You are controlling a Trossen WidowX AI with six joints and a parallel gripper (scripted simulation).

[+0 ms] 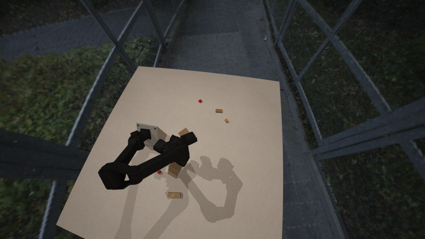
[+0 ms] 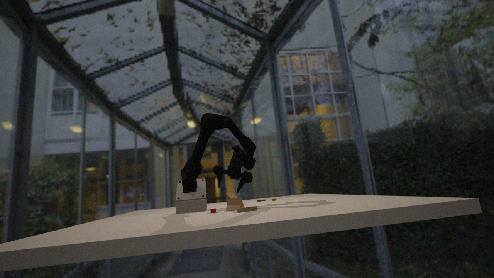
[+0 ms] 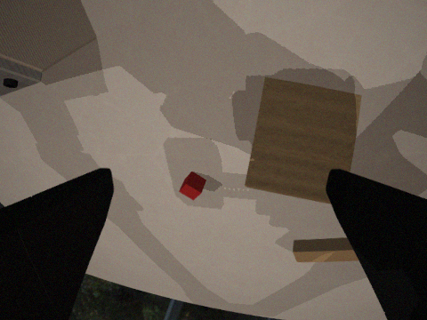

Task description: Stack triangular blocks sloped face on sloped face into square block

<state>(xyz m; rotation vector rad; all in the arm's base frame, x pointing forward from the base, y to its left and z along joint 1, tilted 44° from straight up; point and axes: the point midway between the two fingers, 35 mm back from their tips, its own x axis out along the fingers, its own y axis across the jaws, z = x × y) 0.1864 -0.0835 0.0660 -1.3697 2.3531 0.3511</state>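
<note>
The red cube lies 8 cm behind my gripper tip, 9 cm to the right of it and 8 cm below it. The rest, counted from my gripper tip: small brown block (24 cm ahead, 37 cm to the left, 8 cm below); orange piece (30 cm ahead, 30 cm to the left, 8 cm below); flat wooden piece (5 cm ahead, 20 cm to the right, 8 cm below).
</note>
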